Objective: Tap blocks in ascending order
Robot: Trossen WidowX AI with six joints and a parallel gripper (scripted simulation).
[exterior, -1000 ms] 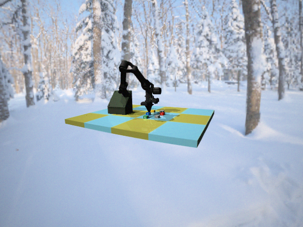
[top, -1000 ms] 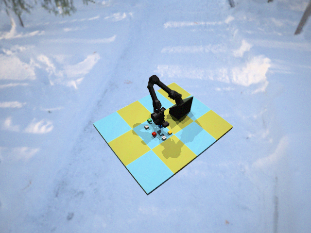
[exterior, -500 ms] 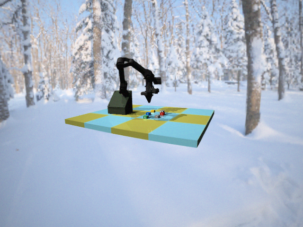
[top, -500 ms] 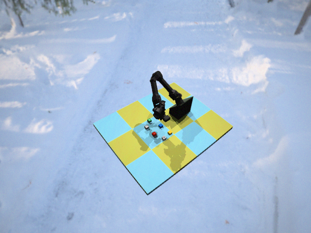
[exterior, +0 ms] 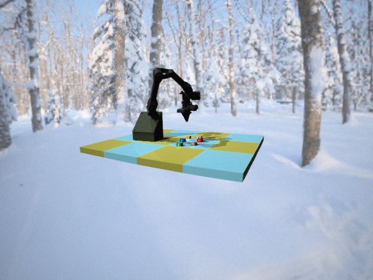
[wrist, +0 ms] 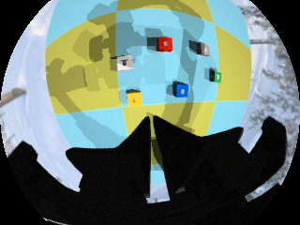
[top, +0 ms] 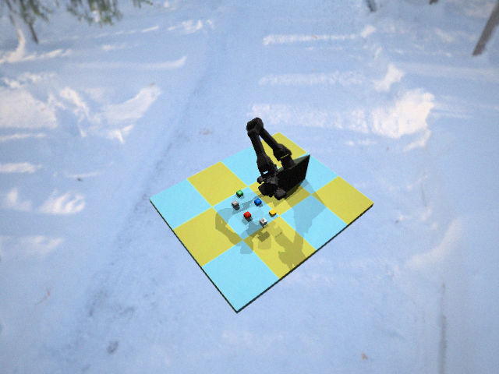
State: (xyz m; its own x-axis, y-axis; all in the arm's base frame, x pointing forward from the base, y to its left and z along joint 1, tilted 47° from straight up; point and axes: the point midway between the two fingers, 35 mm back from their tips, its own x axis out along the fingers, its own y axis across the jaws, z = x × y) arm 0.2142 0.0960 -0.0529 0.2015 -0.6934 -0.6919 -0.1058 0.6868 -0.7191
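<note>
My gripper tip is now 12 cm above the yellow block, 3 cm to the right of it and 1 cm past it. From my gripper tip the other things lie so: white block: 12 cm below, 8 cm ahead, 5 cm to the left; red block: 13 cm ahead, 12 cm below, 4 cm to the right; blue block: 12 cm below, 9 cm to the right, 2 cm ahead.
</note>
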